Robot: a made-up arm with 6 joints.
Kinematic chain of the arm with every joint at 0, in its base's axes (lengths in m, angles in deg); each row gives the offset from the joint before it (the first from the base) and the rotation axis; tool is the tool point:
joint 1: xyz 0 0 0.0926 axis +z
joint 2: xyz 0 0.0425 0 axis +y
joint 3: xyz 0 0 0.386 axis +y
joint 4: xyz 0 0 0.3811 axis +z
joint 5: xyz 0 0 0 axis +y
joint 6: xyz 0 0 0.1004 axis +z
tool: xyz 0 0 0
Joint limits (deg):
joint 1: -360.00..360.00
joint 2: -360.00..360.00
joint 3: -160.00..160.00
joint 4: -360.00..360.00
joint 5: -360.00..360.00
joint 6: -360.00..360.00
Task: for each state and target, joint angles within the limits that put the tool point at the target. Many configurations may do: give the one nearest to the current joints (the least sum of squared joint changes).
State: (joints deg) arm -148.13 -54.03 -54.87 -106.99 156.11 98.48
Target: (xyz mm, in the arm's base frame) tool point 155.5 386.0 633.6
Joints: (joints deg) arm -116.02 -26.27 -22.99 -99.28 133.30 98.48
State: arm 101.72 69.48 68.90 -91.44 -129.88 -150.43
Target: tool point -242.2 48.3 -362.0
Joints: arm 136.97 113.57 90.39 -96.15 -118.79 -150.43
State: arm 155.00 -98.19 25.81 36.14 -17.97 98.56
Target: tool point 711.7 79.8 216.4
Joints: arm 187.91 -116.69 68.77 40.04 -21.46 98.56
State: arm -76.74 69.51 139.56 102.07 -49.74 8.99
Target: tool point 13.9 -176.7 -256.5
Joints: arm -76.72 82.05 123.67 99.75 -44.67 8.99
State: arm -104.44 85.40 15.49 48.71 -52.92 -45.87
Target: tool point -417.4 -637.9 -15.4
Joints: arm -120.40 81.41 39.56 56.16 -72.77 -45.87
